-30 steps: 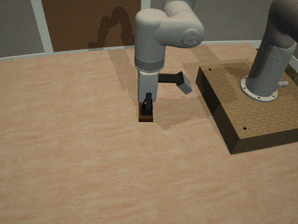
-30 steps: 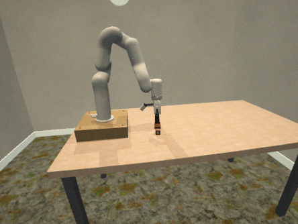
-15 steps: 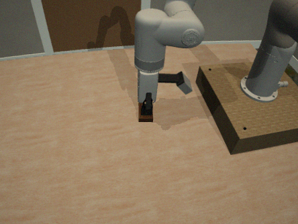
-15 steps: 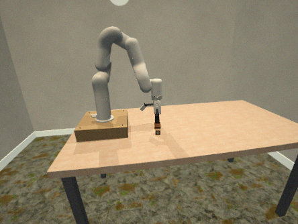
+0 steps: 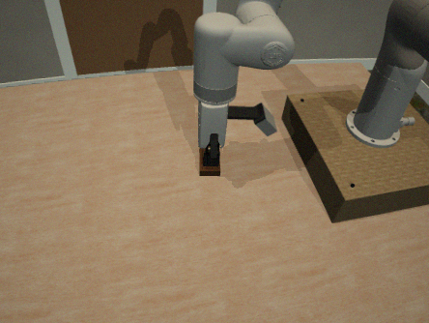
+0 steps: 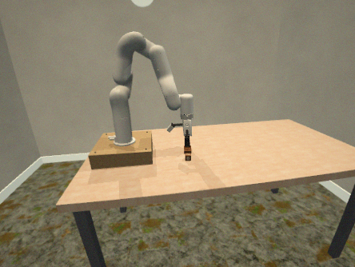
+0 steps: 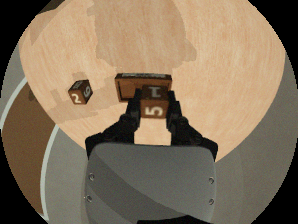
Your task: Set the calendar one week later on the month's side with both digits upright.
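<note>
Now: the brown tray 40 mm below my hand and 20 mm to the right of it. From my hand the other things lie so: cube: 120 mm to the right, 30 mm below, 10 mm behind.
</note>
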